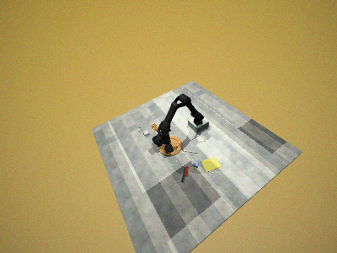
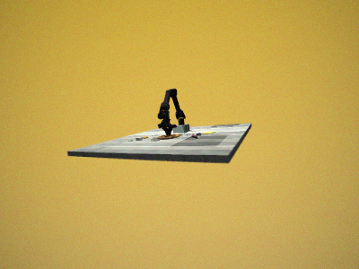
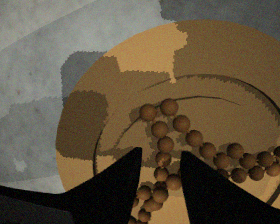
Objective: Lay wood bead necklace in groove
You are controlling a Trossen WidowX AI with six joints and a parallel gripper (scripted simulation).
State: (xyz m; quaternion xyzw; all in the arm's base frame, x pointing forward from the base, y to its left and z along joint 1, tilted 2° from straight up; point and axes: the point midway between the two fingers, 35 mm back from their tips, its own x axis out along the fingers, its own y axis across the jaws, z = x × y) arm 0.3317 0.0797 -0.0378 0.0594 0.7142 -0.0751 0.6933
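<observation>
Right now the round bead board is 20 mm behind my gripper tip, 20 mm to the right of it and 10 mm below it. The rest, counted from my gripper tip: thin grey stick 150 mm behind, 110 mm to the left, 10 mm below; red-handled tool 30 mm behind, 250 mm to the left, 10 mm below; small blue block 130 mm behind, 230 mm to the left, 10 mm below.
</observation>
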